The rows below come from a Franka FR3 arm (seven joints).
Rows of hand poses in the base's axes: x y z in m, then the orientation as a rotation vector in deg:
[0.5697, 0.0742, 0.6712, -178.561, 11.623, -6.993]
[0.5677, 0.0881, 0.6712, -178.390, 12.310, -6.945]
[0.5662, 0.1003, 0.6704, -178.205, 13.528, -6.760]
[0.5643, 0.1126, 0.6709, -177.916, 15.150, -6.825]
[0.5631, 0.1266, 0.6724, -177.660, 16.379, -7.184]
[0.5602, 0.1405, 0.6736, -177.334, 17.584, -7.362]
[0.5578, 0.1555, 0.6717, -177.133, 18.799, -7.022]
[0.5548, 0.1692, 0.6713, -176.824, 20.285, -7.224]
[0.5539, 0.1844, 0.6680, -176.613, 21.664, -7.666]
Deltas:
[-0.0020, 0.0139, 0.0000, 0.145, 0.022, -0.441]
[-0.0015, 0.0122, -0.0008, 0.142, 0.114, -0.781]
[-0.0019, 0.0123, 0.0005, 0.192, -0.050, -1.045]
[-0.0012, 0.0140, 0.0015, 0.143, -0.238, -0.797]
[-0.0029, 0.0139, 0.0012, 0.223, -0.131, -0.783]
[-0.0024, 0.0150, -0.0019, 0.144, 0.214, -0.782]
[-0.0030, 0.0137, -0.0004, 0.161, -0.137, -0.967]
[-0.0009, 0.0152, -0.0033, 0.034, -0.276, -0.899]

